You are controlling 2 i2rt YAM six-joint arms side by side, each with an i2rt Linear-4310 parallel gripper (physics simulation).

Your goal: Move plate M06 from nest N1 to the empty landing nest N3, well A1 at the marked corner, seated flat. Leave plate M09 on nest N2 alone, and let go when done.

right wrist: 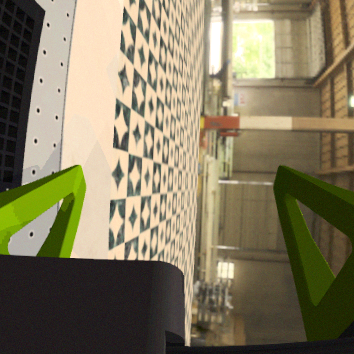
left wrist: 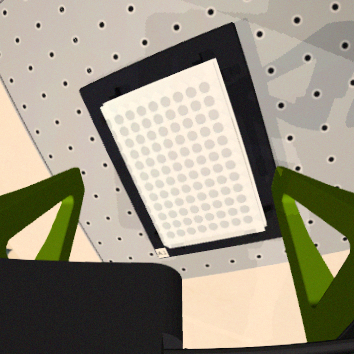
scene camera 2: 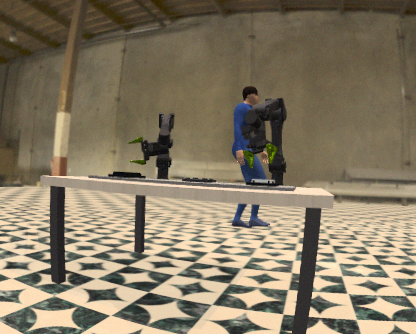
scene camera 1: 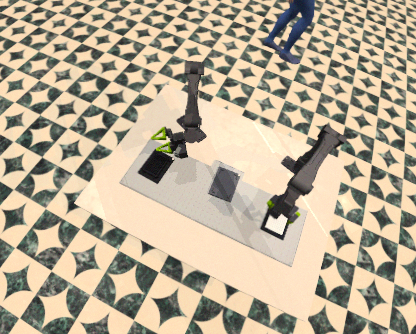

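A white many-well plate (scene camera 1: 275,225) (scene camera 2: 262,181) (left wrist: 175,160) lies in a black nest (left wrist: 248,120) at the picture's right. A small A1 tag (left wrist: 161,253) marks that nest's lower-left corner in the left wrist view. A black gridded plate (scene camera 1: 156,167) (scene camera 2: 126,174) (right wrist: 10,75) lies at the picture's left. A grey nest (scene camera 1: 226,182) (scene camera 2: 199,179) sits between them, with no raised plate discernible. Nest and plate numbers are not readable. My left gripper (scene camera 1: 284,209) (scene camera 2: 261,163) (left wrist: 177,177) is open above the white plate, its fingers on either side in the wrist view. My right gripper (scene camera 1: 155,143) (scene camera 2: 130,151) (right wrist: 179,175) is open, near the black plate, pointing sideways.
The nests stand in a row on a perforated grey board (scene camera 1: 190,210) on a pale table (scene camera 1: 150,225) (scene camera 2: 185,190). A person in blue (scene camera 1: 295,30) (scene camera 2: 242,130) stands behind the table. The left arm reaches over the board's right end.
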